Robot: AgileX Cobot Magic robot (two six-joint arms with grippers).
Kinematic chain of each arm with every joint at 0, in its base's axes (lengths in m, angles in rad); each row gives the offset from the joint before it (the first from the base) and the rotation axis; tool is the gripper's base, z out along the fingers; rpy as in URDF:
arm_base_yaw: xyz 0 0 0.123 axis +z
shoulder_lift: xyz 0 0 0 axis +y
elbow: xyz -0.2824 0 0.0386 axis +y
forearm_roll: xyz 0.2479 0 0.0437 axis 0.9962 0 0.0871
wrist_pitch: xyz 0 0 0 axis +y
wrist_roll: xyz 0.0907 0 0.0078 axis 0.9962 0 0.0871
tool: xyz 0 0 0 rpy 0 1.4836 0
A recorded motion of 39 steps. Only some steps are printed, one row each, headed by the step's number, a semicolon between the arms.
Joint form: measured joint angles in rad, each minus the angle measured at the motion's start. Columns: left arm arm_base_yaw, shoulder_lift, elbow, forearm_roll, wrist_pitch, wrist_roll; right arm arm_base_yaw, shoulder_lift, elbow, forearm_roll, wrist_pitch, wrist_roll.
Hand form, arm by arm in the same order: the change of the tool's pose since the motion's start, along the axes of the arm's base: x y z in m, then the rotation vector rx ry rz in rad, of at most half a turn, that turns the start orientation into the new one. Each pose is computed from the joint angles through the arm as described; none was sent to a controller.
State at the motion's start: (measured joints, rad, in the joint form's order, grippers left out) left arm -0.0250 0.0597 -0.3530 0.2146 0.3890 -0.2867; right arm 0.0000 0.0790 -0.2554 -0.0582 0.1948 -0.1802
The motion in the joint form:
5: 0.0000 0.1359 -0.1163 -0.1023 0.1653 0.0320; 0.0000 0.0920 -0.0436 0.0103 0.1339 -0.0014
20: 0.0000 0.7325 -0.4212 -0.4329 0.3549 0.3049; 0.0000 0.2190 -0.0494 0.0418 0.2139 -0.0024
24: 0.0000 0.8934 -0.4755 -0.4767 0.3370 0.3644; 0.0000 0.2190 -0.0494 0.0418 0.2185 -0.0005
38: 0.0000 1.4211 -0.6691 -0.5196 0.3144 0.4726; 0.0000 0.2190 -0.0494 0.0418 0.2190 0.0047
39: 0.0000 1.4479 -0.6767 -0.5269 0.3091 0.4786; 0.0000 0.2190 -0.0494 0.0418 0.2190 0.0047
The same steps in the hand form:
5: 0.0107 -0.0023 0.0158 -0.0684 0.1868 -0.0150; 0.0103 -0.0004 -0.0028 0.0103 0.1821 -0.0044
20: 0.1123 -0.0236 0.0432 -0.1130 0.6641 -0.2010; 0.0268 0.0004 -0.0165 0.0402 0.3834 -0.0002
24: 0.1486 -0.0268 0.0354 -0.1072 0.7460 -0.2296; 0.0266 0.0004 -0.0169 0.0421 0.3879 -0.0006
38: 0.2623 -0.0317 -0.0322 -0.0848 1.0444 -0.2702; 0.0266 0.0004 -0.0170 0.0473 0.3884 -0.0012
39: 0.2675 -0.0321 -0.0378 -0.0888 1.0571 -0.2723; 0.0266 0.0004 -0.0170 0.0473 0.3884 -0.0012

